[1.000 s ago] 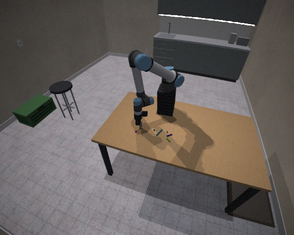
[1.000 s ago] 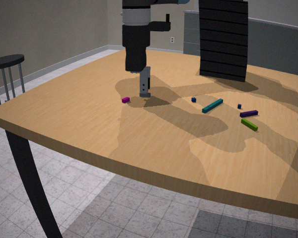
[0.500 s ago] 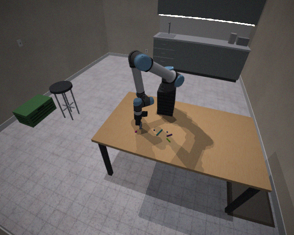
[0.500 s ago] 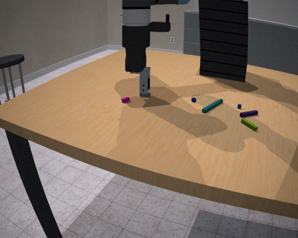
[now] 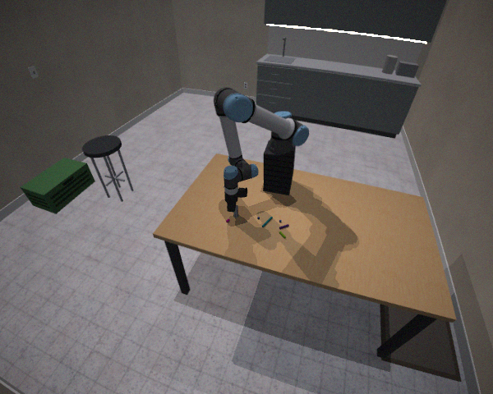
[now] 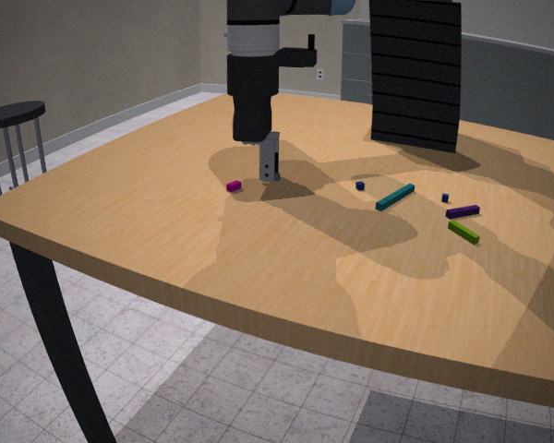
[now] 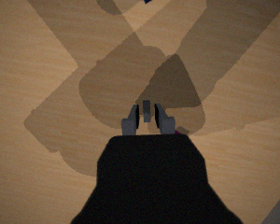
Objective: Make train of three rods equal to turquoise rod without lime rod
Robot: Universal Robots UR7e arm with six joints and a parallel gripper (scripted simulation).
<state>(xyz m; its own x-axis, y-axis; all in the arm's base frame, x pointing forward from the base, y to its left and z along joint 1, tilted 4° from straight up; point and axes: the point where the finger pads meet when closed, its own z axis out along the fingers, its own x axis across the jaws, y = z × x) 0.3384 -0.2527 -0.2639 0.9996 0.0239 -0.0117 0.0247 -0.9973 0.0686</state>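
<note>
Right now the grey rod is 20 mm below my hand. Round my hand: turquoise rod (30 mm ahead, 190 mm to the left, 20 mm below); then purple rod (50 mm ahead, 290 mm to the left, 20 mm below); then magenta rod (50 mm ahead, 40 mm to the right, 20 mm below).
</note>
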